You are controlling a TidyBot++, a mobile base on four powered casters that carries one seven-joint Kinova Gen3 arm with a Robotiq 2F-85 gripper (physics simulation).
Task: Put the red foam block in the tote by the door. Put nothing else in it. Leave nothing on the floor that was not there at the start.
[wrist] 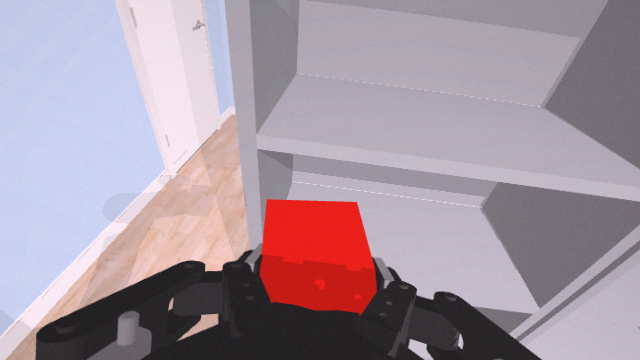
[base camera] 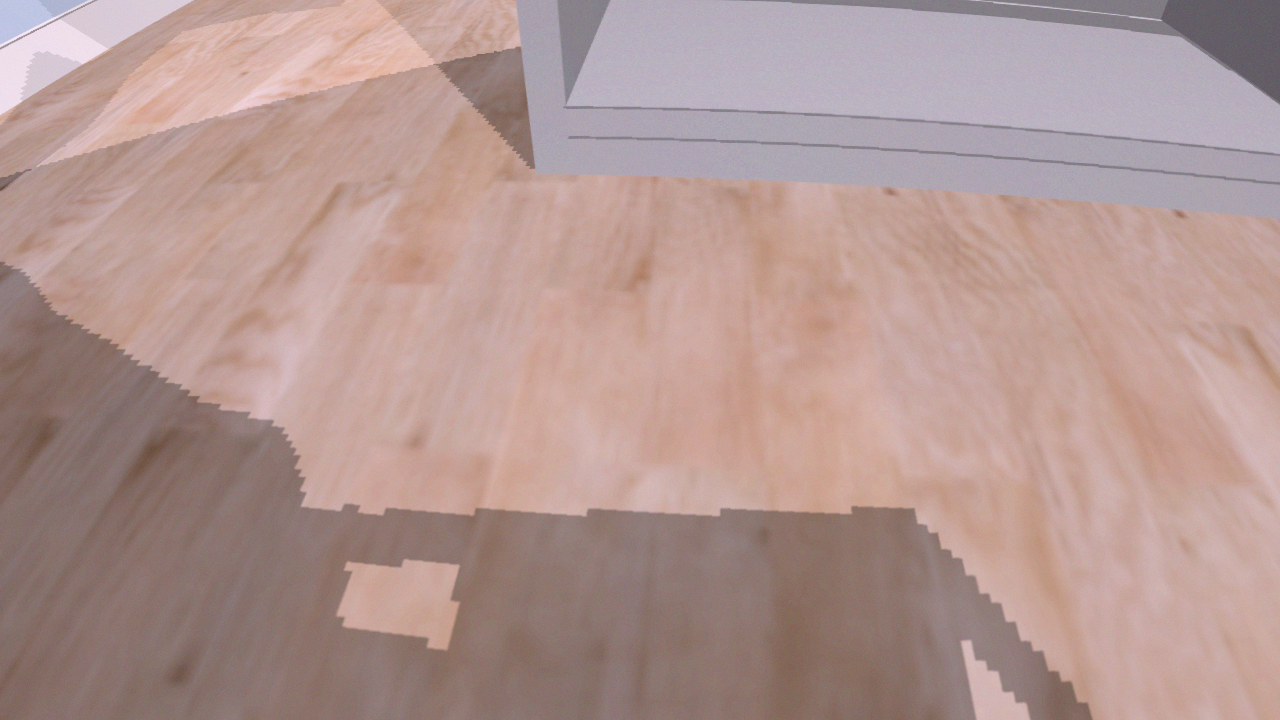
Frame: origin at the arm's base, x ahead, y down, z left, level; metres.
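Where they show: gripper, between the fingertips: [wrist: 318, 265].
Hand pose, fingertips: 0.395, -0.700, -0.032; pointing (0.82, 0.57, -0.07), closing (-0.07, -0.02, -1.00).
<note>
After its pixels a point has its place, as x, y, z.
The red foam block [wrist: 316, 240] {0.396, -0.723, -0.029} is between the fingertips in the wrist view, at the lower middle. My gripper [wrist: 318, 265] {0.395, -0.700, -0.032} is shut on it, one finger on each side. The lower part of the block is hidden by the gripper's body. A white door [wrist: 175, 75] {2.121, -0.255, 0.975} with a metal handle shows at the upper left of the wrist view, beyond the shelf unit. The tote does not show in either view.
A grey shelf unit [base camera: 547, 116] {0.753, 0.332, 0.110} [wrist: 242, 125] {0.754, -0.610, 0.117} stands close ahead, filling the middle and right of the wrist view. A blue wall [wrist: 65, 125] {1.281, -0.269, 1.056} with a white baseboard runs along the left. A strip of wooden floor [wrist: 200, 200] {1.589, 0.396, 0.707} lies between that wall and the shelf unit.
</note>
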